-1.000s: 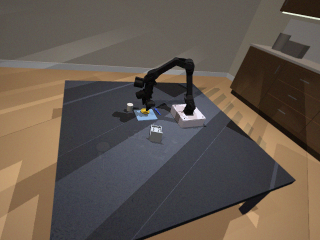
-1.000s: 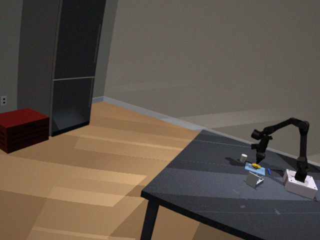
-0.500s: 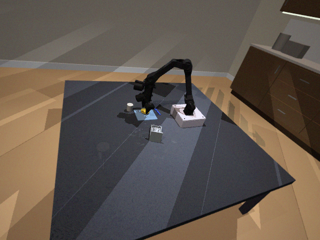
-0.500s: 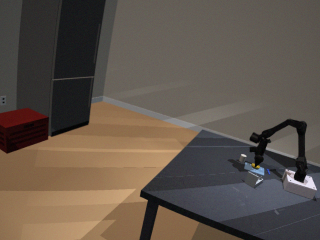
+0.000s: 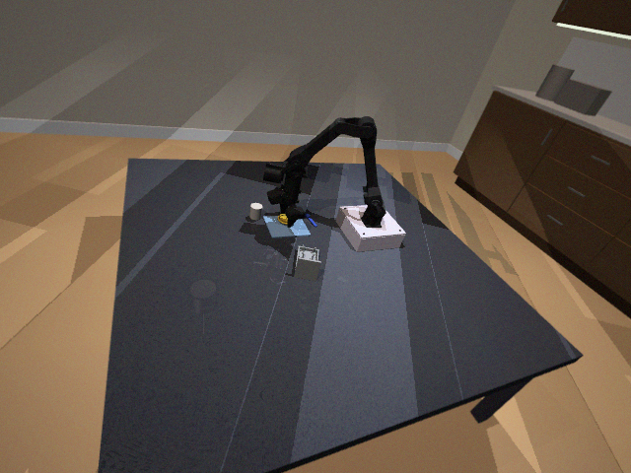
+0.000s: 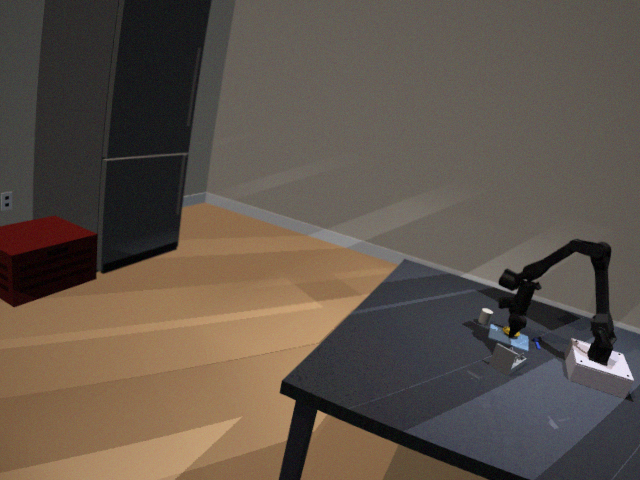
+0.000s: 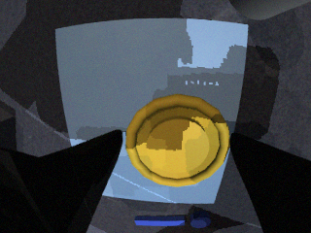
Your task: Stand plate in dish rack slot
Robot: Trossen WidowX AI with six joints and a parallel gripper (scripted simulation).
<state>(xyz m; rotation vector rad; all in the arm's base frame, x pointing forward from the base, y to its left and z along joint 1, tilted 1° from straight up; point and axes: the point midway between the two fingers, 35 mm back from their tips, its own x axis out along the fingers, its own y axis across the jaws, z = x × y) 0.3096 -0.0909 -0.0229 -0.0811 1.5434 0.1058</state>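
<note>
The light blue mat lies 20 mm to the left of my gripper tip and 10 mm below it. From my gripper tip the other things lie so: white cup 110 mm ahead, 40 mm to the right, 10 mm above; plate 10 mm above; blue spoon 110 mm behind, 20 mm to the right, 10 mm below.
</note>
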